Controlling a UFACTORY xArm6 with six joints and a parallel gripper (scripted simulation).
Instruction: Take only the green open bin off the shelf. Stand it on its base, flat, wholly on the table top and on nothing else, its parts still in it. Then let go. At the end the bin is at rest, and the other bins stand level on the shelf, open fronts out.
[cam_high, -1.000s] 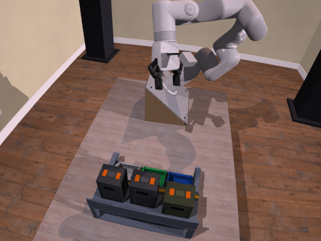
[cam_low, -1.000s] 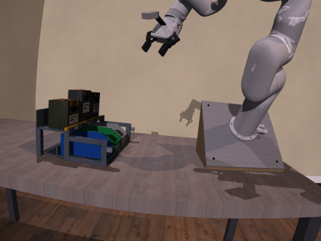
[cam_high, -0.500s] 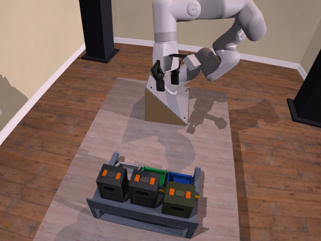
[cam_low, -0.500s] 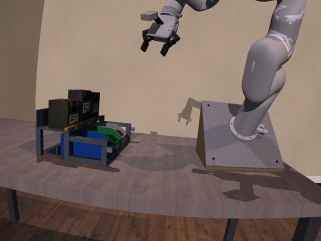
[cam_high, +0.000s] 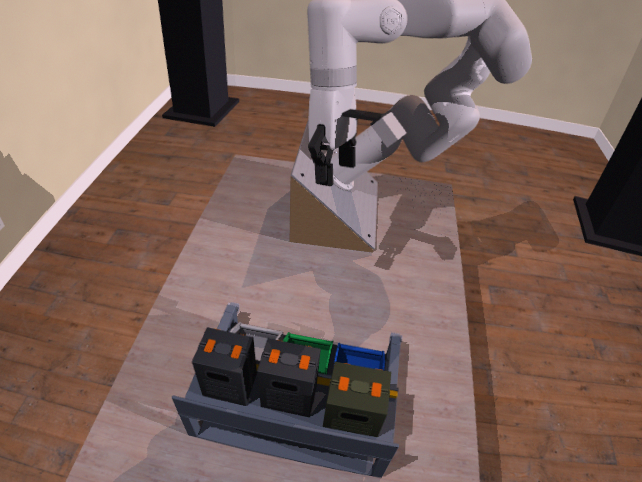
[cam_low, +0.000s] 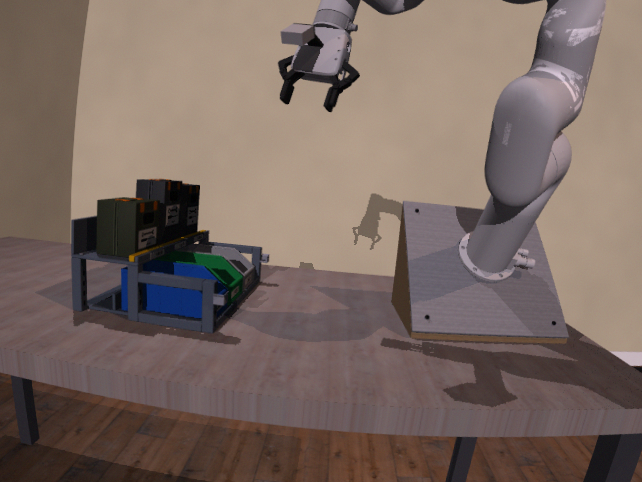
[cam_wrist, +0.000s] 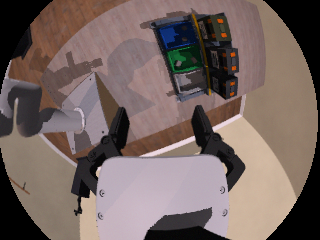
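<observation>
Right now my hand is 360 mm above the green open bin, 200 mm short of it and 10 mm to the right of it. The rest, counted from my hand: grey bin: 360 mm below, 200 mm ahead, 100 mm to the right; then olive box: 290 mm ahead, 250 mm below, 130 mm to the left; then blue bin: 360 mm below, 190 mm ahead, 120 mm to the left.
</observation>
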